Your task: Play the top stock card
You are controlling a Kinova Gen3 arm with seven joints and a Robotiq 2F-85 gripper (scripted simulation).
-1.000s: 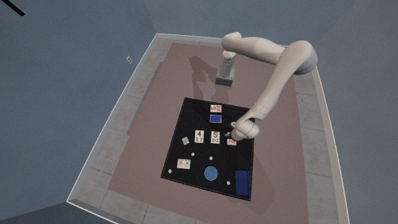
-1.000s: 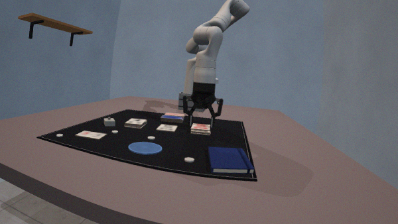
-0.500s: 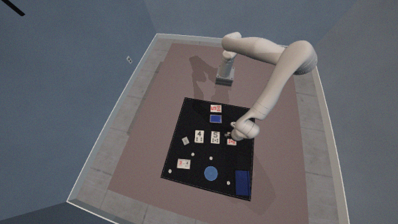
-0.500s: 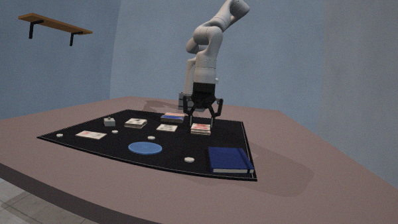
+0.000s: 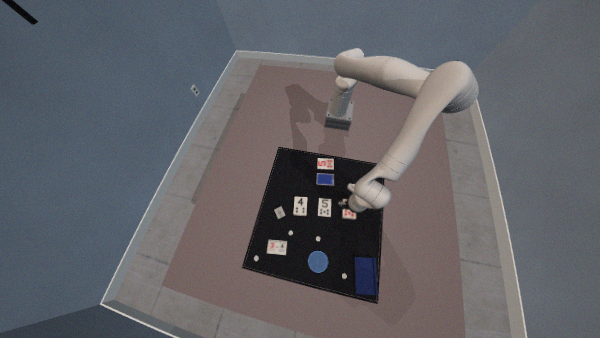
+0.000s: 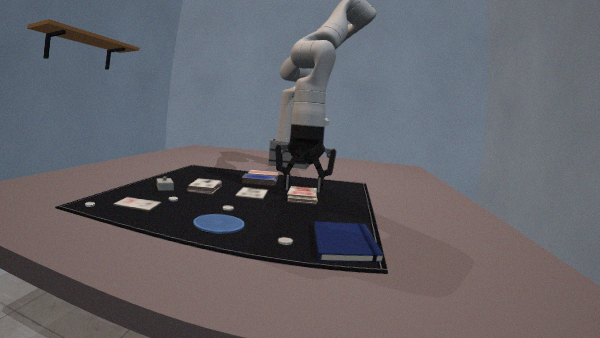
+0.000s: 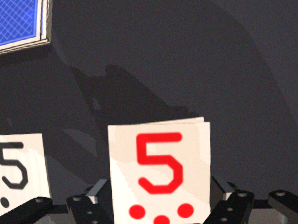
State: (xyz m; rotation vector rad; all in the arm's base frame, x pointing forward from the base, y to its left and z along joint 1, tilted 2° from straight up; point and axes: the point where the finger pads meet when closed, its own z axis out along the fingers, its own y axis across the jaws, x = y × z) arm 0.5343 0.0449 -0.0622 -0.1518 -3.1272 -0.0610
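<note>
The black mat is 20 mm ahead of my hand, 140 mm to the right of it and 40 mm below it. The rest, counted from my hand: blue disc 240 mm ahead, 150 mm to the right, 30 mm below; grey block 30 mm ahead, 340 mm to the right, 10 mm below; blue book 280 mm ahead, 60 mm to the left, 20 mm below.
</note>
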